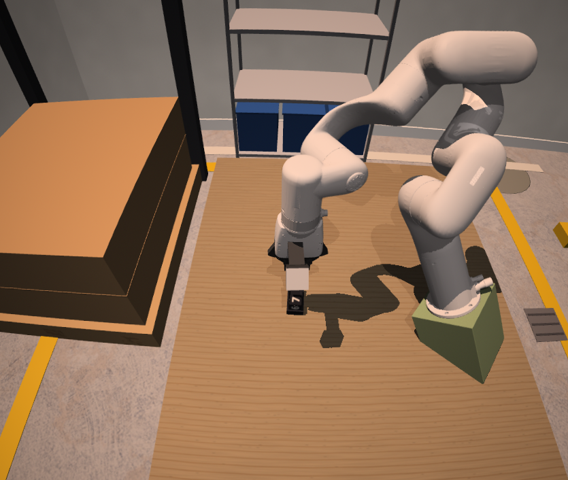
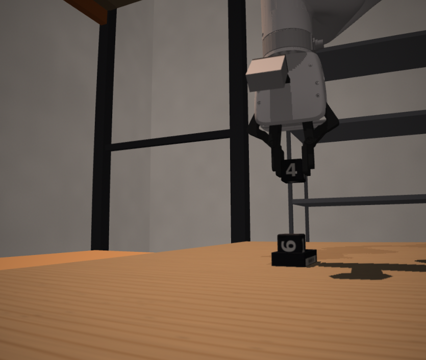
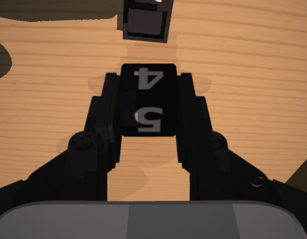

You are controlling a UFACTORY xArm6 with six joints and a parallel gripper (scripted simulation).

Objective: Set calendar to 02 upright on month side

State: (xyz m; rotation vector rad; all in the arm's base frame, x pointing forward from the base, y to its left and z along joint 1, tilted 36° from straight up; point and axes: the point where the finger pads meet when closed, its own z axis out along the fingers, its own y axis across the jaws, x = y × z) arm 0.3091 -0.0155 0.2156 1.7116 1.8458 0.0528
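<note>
Now: hand 120 mm above the cube and 30 mm to the right of it. From my hand the other things lie so: black calendar tray: 130 mm below, 10 mm to the left.
</note>
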